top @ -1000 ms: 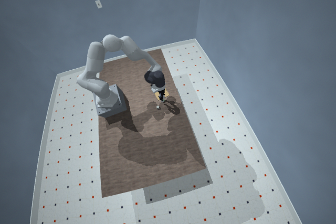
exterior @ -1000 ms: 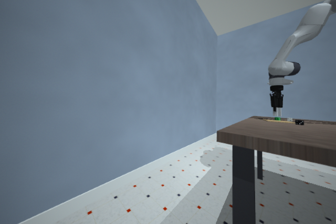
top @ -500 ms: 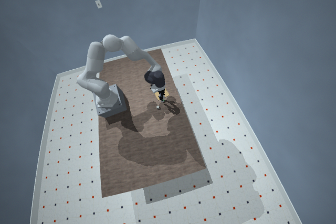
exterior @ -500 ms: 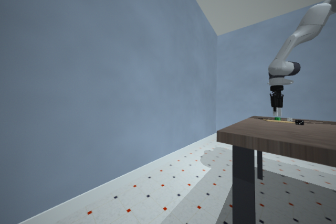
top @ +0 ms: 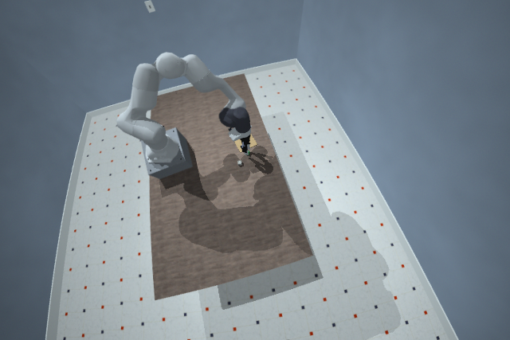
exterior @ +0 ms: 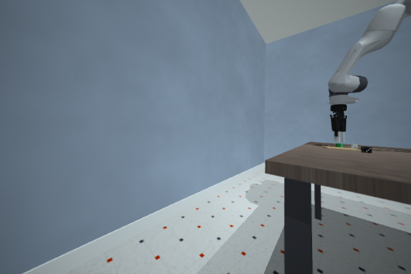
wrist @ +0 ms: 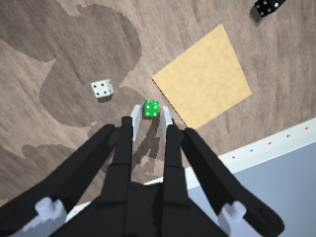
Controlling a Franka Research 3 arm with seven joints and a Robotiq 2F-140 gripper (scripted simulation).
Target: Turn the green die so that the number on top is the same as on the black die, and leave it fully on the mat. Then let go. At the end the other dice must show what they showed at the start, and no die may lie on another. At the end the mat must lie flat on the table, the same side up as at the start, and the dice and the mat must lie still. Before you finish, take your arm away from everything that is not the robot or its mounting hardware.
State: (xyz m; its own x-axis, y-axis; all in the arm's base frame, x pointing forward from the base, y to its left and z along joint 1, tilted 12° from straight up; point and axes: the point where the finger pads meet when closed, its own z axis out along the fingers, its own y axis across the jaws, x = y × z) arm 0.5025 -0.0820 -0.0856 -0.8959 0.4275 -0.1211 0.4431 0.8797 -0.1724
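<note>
The green die lies 50 mm below my hand. From my hand the other things lie so: white die 70 mm behind, 60 mm to the right, 50 mm below; then tan mat 110 mm to the left, 60 mm below; then black die 230 mm to the left, 90 mm behind, 50 mm below.
</note>
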